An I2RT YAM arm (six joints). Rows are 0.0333 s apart.
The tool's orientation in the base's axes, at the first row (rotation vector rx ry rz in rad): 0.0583, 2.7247, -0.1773
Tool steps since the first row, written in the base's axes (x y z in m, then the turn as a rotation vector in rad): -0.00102, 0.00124, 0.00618, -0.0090, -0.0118, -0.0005; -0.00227, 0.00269, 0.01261, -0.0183, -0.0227, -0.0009; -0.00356, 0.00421, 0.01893, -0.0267, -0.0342, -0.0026; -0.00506, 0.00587, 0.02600, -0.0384, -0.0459, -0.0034; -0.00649, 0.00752, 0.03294, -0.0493, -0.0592, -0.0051; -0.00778, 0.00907, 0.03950, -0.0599, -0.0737, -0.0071; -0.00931, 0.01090, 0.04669, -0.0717, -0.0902, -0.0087; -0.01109, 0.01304, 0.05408, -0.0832, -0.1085, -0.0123; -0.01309, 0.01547, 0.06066, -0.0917, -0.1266, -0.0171
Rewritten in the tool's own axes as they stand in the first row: -0.00152, 0.00045, -0.00618, 0.0083, -0.0122, -0.0015; -0.00293, 0.00106, -0.01272, 0.0168, -0.0236, -0.0034; -0.00426, 0.00175, -0.01917, 0.0250, -0.0354, -0.0037; -0.00570, 0.00247, -0.02641, 0.0359, -0.0477, -0.0060; -0.00714, 0.00321, -0.03350, 0.0463, -0.0614, -0.0070; -0.00857, 0.00390, -0.04018, 0.0566, -0.0762, -0.0075; -0.01002, 0.00478, -0.04756, 0.0678, -0.0932, -0.0085; -0.01132, 0.00593, -0.05527, 0.0795, -0.1117, -0.0073; -0.01209, 0.00744, -0.06236, 0.0890, -0.1296, -0.0039
